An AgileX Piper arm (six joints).
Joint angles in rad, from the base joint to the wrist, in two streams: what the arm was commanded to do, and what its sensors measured. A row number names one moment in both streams.
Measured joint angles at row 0:
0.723 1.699 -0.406 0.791 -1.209 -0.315
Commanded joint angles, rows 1 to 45:
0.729 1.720 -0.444 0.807 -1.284 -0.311
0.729 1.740 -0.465 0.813 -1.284 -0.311
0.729 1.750 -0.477 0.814 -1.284 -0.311
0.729 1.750 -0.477 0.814 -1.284 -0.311
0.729 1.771 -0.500 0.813 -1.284 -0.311
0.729 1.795 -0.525 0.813 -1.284 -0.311
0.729 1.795 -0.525 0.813 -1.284 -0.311
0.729 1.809 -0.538 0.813 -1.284 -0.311
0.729 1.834 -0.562 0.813 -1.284 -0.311
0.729 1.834 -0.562 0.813 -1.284 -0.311
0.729 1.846 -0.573 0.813 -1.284 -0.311
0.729 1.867 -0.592 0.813 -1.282 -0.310
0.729 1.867 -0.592 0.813 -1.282 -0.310
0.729 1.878 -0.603 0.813 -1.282 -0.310
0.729 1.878 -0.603 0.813 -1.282 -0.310
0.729 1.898 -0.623 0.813 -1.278 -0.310
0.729 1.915 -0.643 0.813 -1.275 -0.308
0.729 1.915 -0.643 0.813 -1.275 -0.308
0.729 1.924 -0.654 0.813 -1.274 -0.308
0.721 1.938 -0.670 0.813 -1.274 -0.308
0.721 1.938 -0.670 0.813 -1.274 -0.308
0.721 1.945 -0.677 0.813 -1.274 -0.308
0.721 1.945 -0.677 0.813 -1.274 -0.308
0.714 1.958 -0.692 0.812 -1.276 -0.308
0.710 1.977 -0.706 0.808 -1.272 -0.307
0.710 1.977 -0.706 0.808 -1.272 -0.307
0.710 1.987 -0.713 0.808 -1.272 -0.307
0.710 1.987 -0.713 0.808 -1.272 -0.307
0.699 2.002 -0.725 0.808 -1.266 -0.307
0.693 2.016 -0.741 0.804 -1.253 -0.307
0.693 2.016 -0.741 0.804 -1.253 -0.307
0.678 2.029 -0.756 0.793 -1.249 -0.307
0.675 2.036 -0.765 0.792 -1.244 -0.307
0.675 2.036 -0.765 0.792 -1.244 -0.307
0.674 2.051 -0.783 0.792 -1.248 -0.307
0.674 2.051 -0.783 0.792 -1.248 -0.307
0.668 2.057 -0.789 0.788 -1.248 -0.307
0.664 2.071 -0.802 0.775 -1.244 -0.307
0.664 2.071 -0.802 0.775 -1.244 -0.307
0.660 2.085 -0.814 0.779 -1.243 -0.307
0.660 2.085 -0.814 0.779 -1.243 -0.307
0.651 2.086 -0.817 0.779 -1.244 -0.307
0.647 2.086 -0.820 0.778 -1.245 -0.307
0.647 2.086 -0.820 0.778 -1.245 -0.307
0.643 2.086 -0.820 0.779 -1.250 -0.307
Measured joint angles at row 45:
0.653 2.088 -0.807 0.784 -1.213 -0.311
